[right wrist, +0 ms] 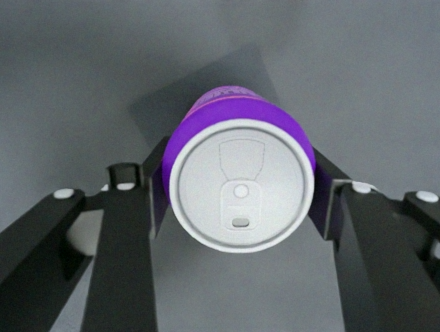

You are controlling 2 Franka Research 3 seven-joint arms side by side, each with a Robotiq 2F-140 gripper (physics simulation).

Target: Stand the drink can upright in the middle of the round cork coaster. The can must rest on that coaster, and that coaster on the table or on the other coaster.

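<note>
The drink can (241, 162), purple with a silver lid and pull tab, is seen from above in the right wrist view, with its lid facing the camera. My right gripper (232, 158) is shut on the can, with one finger pad against each side just below the rim. The can looks upright; its base is hidden, so I cannot tell whether it touches the surface below. The round cork coaster does not show in the right wrist view. My left gripper is not in view.
A dark square patch (240, 65) lies on the grey table top (370, 85), beyond and partly behind the can. Its lower part is hidden by the can and the fingers.
</note>
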